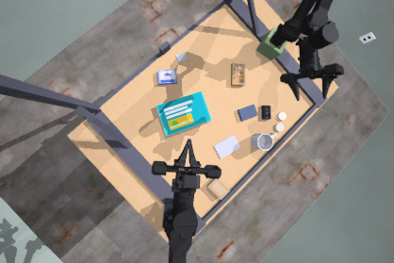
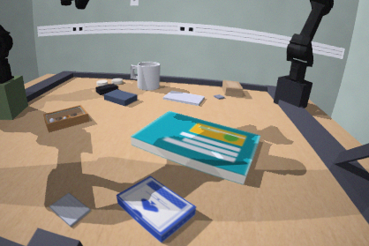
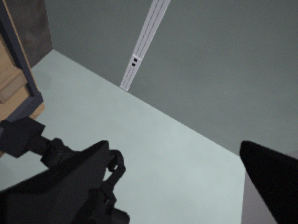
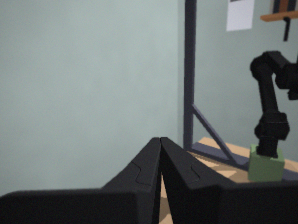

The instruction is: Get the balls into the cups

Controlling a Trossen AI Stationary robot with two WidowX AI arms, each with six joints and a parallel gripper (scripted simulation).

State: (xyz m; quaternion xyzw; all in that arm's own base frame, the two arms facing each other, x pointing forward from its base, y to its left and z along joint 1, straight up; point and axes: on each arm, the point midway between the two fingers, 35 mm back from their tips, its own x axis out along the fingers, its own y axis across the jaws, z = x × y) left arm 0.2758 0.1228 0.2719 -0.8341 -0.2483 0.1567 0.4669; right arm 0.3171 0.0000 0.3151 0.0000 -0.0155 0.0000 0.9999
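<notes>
My left hand is 360 mm above the covered wooden puzzle, 180 mm past it and 60 mm to the right of it. Also, from my left hand: dark blue box: 360 mm below, 80 mm to the right, 40 mm behind.
</notes>
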